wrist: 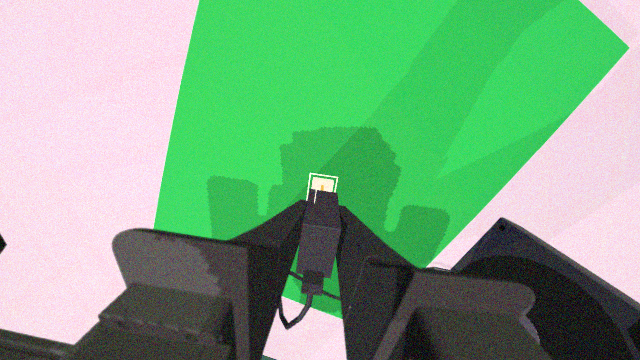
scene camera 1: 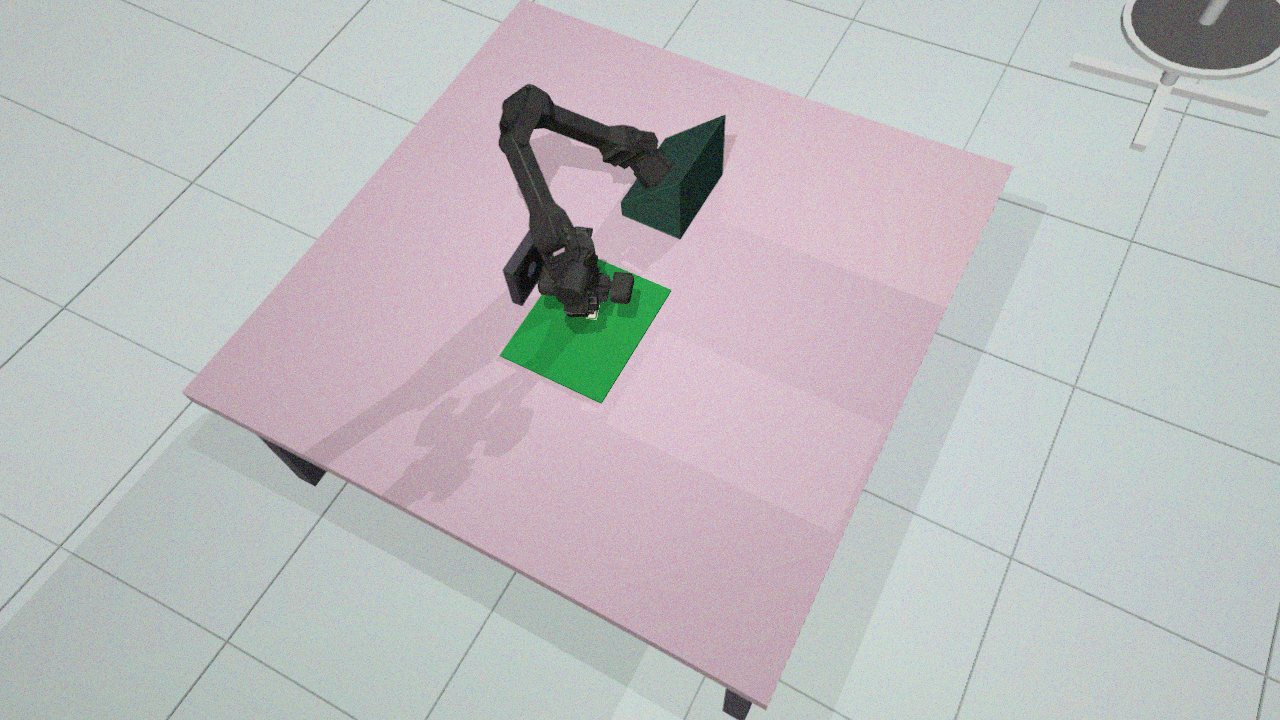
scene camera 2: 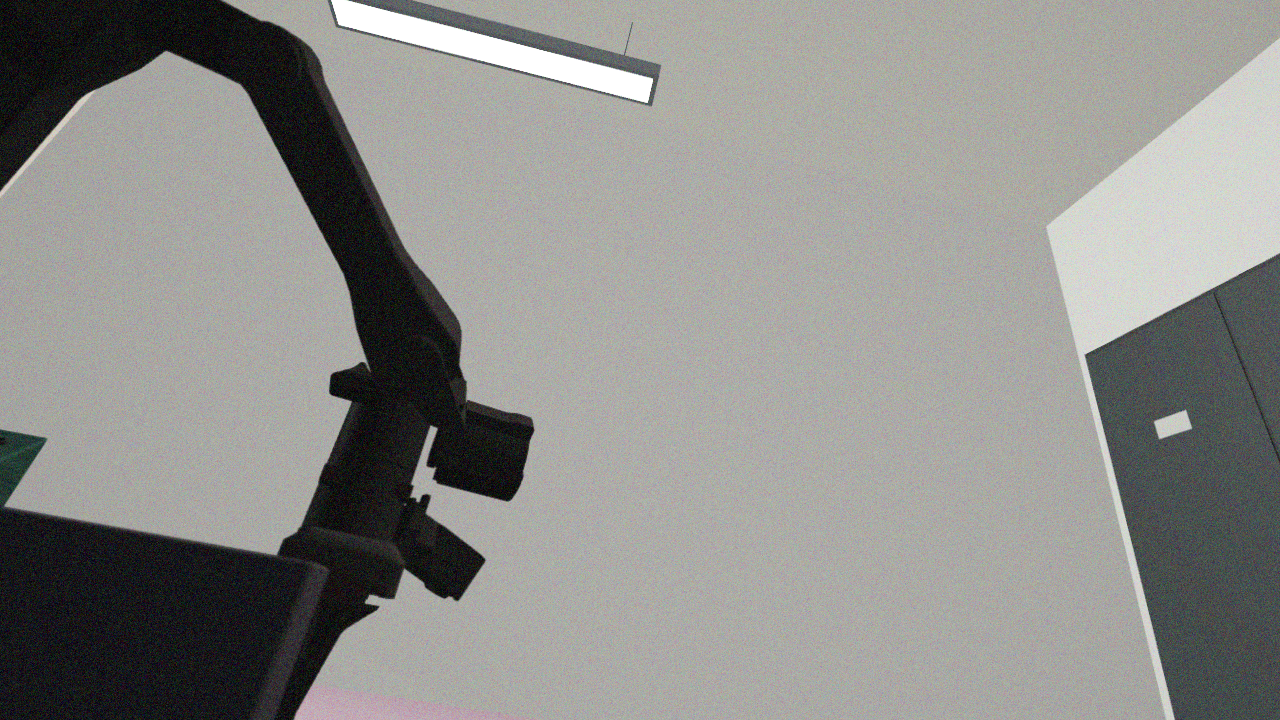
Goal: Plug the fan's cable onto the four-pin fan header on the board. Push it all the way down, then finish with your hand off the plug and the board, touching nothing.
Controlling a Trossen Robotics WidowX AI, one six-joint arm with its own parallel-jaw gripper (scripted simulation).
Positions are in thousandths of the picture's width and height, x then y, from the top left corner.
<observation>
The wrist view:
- gripper: 502, 582
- green board: 663, 332
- black fan: 896, 851
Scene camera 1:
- gripper: 461, 426
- green board: 459, 495
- black fan: 409, 376
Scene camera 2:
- black fan: 82, 855
</observation>
